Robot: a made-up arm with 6 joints.
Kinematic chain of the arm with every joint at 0, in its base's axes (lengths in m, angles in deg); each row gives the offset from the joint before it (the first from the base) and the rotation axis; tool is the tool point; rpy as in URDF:
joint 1: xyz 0 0 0.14 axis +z
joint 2: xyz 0 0 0 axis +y
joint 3: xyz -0.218 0 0.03 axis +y
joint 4: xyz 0.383 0 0.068 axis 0.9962 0 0.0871
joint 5: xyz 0 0 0 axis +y
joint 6: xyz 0.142 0 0.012 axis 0.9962 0 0.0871
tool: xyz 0 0 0 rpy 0 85 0
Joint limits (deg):
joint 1: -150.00..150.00
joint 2: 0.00..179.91
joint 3: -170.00..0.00
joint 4: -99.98..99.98
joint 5: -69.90..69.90
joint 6: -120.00..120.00
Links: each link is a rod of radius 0.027 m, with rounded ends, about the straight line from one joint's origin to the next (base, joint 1, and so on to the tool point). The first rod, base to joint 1, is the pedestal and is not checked.
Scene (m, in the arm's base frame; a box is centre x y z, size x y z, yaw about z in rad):
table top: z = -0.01
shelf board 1: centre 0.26 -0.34 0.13 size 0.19 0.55 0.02 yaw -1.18
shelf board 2: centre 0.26 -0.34 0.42 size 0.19 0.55 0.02 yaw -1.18
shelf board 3: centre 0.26 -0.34 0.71 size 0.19 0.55 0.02 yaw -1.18
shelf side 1: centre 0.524 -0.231 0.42 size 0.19 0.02 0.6 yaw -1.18
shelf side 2: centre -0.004 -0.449 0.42 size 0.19 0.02 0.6 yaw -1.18
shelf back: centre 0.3 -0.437 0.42 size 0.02 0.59 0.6 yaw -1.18
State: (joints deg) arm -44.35 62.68 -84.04 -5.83 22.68 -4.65
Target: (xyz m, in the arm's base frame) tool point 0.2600 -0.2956 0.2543
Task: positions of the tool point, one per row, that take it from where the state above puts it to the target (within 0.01 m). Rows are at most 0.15 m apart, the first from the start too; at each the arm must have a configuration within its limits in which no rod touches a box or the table.
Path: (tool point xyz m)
1: 0.2605 -0.2186 0.5642
2: 0.2314 -0.1600 0.5593
3: 0.2392 -0.1741 0.4558
4: 0.2300 -0.1760 0.3523
5: 0.2064 -0.1656 0.2543
6: 0.2261 -0.2056 0.2597
7: 0.2443 -0.2492 0.2599
8: 0.2600 -0.2956 0.2543

